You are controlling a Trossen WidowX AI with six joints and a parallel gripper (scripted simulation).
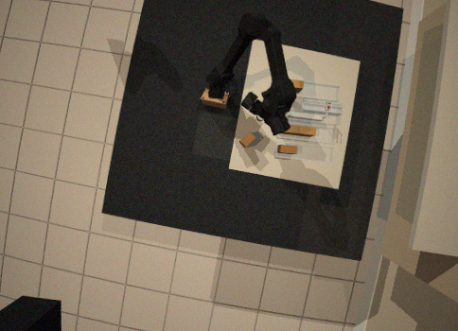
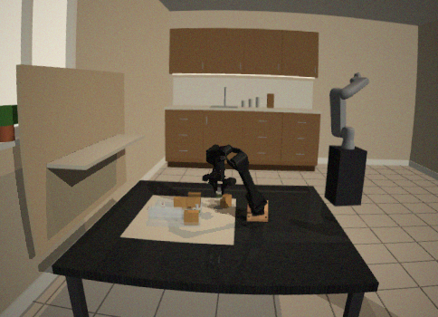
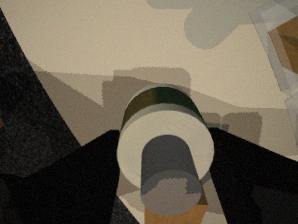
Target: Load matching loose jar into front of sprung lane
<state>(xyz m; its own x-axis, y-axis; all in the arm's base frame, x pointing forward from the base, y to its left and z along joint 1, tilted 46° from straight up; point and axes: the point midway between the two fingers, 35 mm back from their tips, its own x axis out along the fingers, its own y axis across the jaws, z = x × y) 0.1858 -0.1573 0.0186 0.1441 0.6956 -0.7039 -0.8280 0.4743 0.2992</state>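
Right now the tan block is 10 cm to the right of my gripper tip, 7 cm below it and 5 cm behind it. The rest, counted from my gripper tip: pusher lane (27 cm ahead, 9 cm below, 6 cm to the left).
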